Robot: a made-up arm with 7 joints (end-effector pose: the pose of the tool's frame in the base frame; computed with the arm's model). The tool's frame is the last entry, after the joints.
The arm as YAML. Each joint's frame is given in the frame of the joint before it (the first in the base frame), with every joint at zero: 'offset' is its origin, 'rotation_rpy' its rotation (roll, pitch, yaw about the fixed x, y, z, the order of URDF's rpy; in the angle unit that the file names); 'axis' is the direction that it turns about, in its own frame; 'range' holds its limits. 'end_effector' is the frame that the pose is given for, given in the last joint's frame.
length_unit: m
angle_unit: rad
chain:
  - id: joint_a
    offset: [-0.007, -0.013, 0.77]
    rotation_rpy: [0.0, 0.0, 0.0]
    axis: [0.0, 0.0, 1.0]
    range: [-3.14, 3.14]
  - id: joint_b
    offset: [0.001, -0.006, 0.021]
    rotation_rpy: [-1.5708, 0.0, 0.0]
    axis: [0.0, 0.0, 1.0]
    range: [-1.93, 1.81]
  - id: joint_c
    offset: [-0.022, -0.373, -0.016]
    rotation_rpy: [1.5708, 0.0, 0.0]
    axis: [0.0, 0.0, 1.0]
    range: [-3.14, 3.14]
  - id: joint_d
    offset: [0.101, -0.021, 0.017]
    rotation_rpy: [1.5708, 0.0, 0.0]
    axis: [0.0, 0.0, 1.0]
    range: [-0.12, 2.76]
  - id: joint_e
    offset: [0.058, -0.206, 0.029]
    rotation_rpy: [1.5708, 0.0, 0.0]
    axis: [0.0, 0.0, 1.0]
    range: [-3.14, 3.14]
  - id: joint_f
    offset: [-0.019, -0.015, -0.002]
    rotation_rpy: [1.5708, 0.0, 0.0]
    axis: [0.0, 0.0, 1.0]
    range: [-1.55, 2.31]
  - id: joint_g
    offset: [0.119, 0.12, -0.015]
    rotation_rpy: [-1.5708, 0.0, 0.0]
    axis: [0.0, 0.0, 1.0]
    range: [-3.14, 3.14]
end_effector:
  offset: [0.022, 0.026, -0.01]
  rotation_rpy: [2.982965, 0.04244, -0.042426]
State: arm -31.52 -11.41 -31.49 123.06 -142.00 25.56 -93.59
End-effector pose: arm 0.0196 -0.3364 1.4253 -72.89 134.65 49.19
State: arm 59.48 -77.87 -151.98 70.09 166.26 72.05 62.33
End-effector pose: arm -0.0442 -0.5553 0.4526 -84.14 -1.23 2.02
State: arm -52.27 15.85 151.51 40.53 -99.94 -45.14 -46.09
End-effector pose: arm -0.1354 0.1372 1.1371 -35.19 71.60 -74.20
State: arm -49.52 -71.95 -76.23 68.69 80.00 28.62 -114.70
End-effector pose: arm -0.6040 -0.0916 0.9027 -86.50 -107.70 -79.03
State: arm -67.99 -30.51 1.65 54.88 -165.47 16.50 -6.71
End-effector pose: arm 0.0595 -0.2219 1.1179 -99.49 55.05 81.26
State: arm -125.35 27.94 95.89 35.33 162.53 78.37 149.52
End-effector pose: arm 0.2704 -0.3042 1.0131 -45.84 -116.91 -14.89
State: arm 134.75 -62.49 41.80 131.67 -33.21 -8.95 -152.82
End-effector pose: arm 0.2622 -0.5149 1.2208 -39.90 -153.85 -75.09
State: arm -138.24 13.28 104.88 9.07 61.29 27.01 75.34
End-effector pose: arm 0.1061 -0.1671 0.8424 27.10 51.76 -152.21
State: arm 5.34 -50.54 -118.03 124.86 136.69 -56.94 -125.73
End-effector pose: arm -0.5281 -0.2184 0.8616 38.29 30.46 170.66
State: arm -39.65 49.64 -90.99 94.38 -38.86 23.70 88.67
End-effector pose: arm -0.0423 -0.5766 1.1816 -121.83 -21.50 -111.04
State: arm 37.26 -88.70 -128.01 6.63 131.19 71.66 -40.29
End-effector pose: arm 0.1096 -0.2056 0.6250 -115.74 -7.61 77.79
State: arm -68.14 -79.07 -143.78 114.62 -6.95 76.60 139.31
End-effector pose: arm -0.4074 0.4076 0.5054 -54.51 -2.49 0.08
